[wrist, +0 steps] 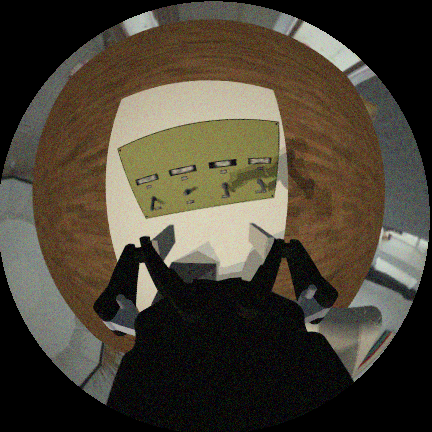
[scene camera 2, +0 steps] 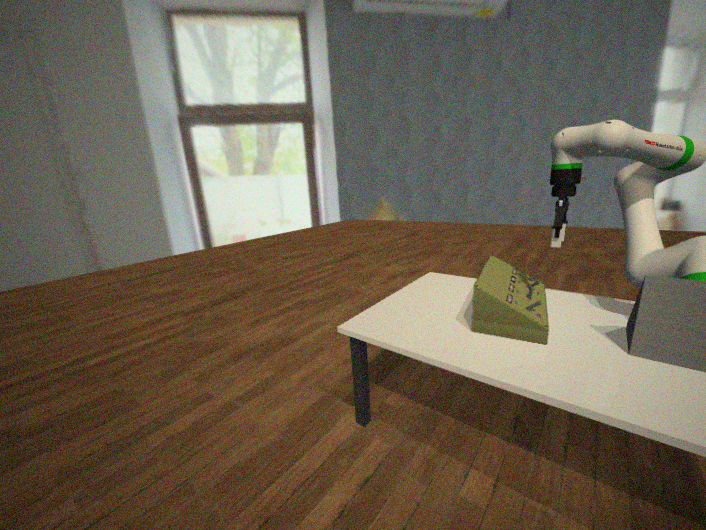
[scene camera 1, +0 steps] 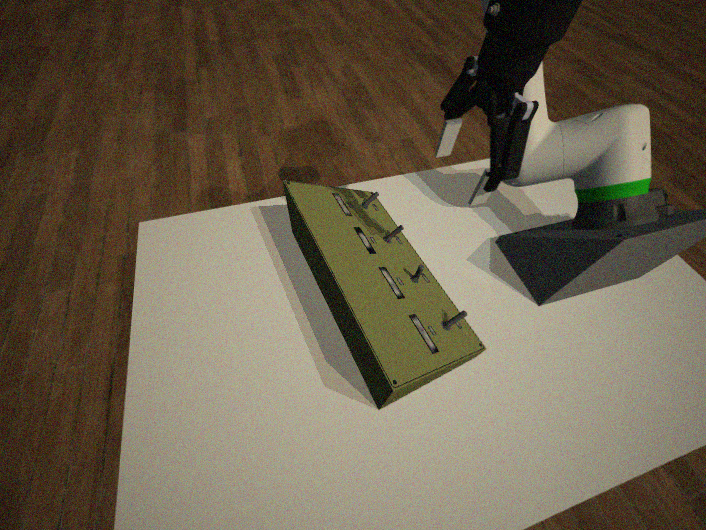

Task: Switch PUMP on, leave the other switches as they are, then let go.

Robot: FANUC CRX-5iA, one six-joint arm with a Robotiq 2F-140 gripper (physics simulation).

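Seen in the pictures: gripper, fingertip midpoint: (wrist: 211,232) (scene camera 2: 557,243) (scene camera 1: 458,177); arm's base, origin of the base link: (scene camera 1: 612,223).
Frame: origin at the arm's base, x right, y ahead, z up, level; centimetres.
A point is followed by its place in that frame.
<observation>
The sloped olive switch panel (scene camera 1: 356,285) @(z 1.3, x 1.3, y 62.0 cm) (scene camera 2: 501,326) @(z -11.5, x -17.0, y 53.0 cm) (wrist: 200,145) @(z -0.1, x 7.8, y 60.2 cm) stands on the table with a row of dark levers. Label lettering is too blurred to read. The PUMP lever (scene camera 1: 418,272) @(z -3.0, x 2.6, y 47.4 cm) (wrist: 188,192) @(z -3.7, x 3.7, y 47.0 cm), second from left in the wrist view, stands up toward the camera, unlike its neighbours. The VALVE lever (scene camera 1: 454,319) @(z -4.1, x -8.9, y 44.7 cm) (wrist: 153,203) @(z -4.3, x -8.2, y 44.3 cm), FAN lever (scene camera 1: 393,232) @(z -4.0, x 14.9, y 47.8 cm) (wrist: 226,190) @(z -3.7, x 15.1, y 47.3 cm) and DRIVE lever (scene camera 1: 370,199) @(z -4.1, x 26.6, y 49.2 cm) (wrist: 261,185) @(z -4.2, x 26.6, y 49.0 cm) lean toward the panel's lower edge, the OFF side. My gripper (scene camera 1: 459,179) @(z 14.8, x 10.0, y 40.4 cm) (scene camera 2: 558,242) @(z 14.8, x 10.0, y 40.4 cm) (wrist: 211,232) @(z 14.8, x 10.0, y 40.4 cm) is wide open and empty, above and robotward of the panel, touching no lever.
The white table (scene camera 1: 228,444) @(z -15.8, x -14.8, y 91.8 cm) (scene camera 2: 410,319) @(z -15.8, x -20.3, y 87.9 cm) bears the panel. The grey wedge-shaped robot base (scene camera 1: 564,256) @(z -0.7, x -4.1, y 16.5 cm) (scene camera 2: 667,319) @(z -1.8, x -9.1, y 9.9 cm) stands on the robot side of the panel. The arm's shadow falls over the panel's DRIVE end.
</observation>
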